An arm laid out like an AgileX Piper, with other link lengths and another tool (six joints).
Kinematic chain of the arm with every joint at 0, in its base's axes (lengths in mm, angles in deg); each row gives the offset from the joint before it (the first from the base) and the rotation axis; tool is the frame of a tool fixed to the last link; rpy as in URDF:
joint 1: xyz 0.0 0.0 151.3 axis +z
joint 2: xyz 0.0 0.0 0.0 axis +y
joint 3: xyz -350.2 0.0 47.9 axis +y
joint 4: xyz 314.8 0.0 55.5 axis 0.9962 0 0.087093
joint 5: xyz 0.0 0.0 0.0 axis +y
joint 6: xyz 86.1 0.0 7.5 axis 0.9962 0 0.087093
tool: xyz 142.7 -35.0 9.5 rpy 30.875 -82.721 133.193
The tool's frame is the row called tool.
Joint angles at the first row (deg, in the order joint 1, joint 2, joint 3, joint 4, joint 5, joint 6):
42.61, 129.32, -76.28, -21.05, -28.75, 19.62
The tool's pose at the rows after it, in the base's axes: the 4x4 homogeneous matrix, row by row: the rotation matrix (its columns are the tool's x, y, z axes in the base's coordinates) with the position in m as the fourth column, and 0 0 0 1 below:
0.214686 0.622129 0.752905 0.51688; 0.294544 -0.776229 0.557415 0.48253; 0.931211 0.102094 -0.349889 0.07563; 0 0 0 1
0.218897 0.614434 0.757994 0.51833; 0.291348 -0.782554 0.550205 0.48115; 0.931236 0.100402 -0.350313 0.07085; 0 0 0 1
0.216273 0.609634 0.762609 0.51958; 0.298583 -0.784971 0.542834 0.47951; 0.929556 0.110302 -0.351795 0.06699; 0 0 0 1
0.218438 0.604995 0.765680 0.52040; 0.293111 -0.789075 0.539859 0.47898; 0.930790 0.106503 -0.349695 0.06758; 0 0 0 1
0.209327 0.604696 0.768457 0.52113; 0.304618 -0.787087 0.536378 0.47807; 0.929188 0.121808 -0.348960 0.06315; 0 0 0 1
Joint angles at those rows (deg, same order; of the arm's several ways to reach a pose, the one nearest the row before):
42.61, 130.34, -76.28, -20.91, -28.97, 19.62
42.61, 130.90, -76.29, -19.57, -29.37, 18.66
42.61, 131.27, -76.29, -18.51, -29.37, 17.30
42.61, 131.27, -76.28, -17.92, -29.50, 17.08
42.61, 131.76, -76.28, -17.23, -29.70, 15.60

